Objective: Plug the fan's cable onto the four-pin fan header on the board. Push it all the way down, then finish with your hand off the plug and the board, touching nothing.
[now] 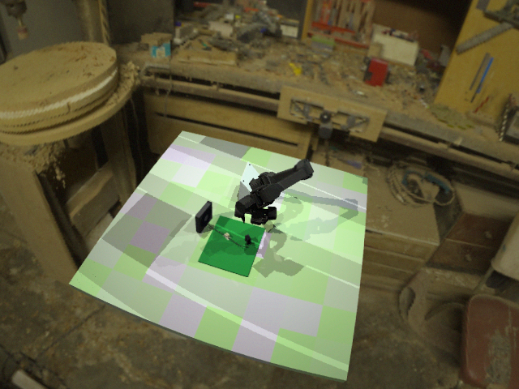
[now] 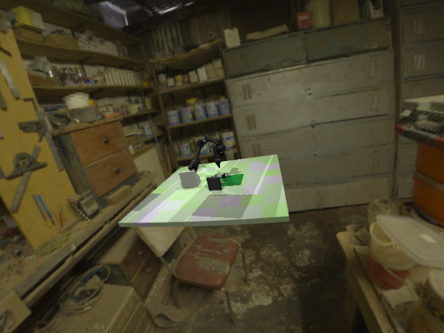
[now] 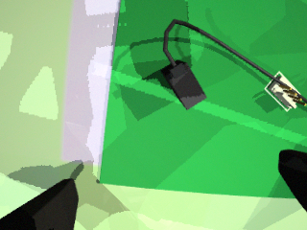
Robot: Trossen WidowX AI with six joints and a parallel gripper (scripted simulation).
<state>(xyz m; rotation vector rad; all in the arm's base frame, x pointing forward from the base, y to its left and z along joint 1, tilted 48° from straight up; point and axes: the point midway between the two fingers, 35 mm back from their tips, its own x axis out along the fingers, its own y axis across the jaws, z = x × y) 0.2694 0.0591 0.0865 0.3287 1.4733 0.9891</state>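
The fan plug is 100 mm below my gripper tip, 30 mm ahead of it and 10 mm to the right of it. Also, from my gripper tip: black fan (240 mm to the right, 70 mm below, 20 mm ahead); green board (140 mm below, 70 mm to the right, 70 mm ahead); white four-pin header (120 mm to the right, 120 mm below, 40 mm ahead).
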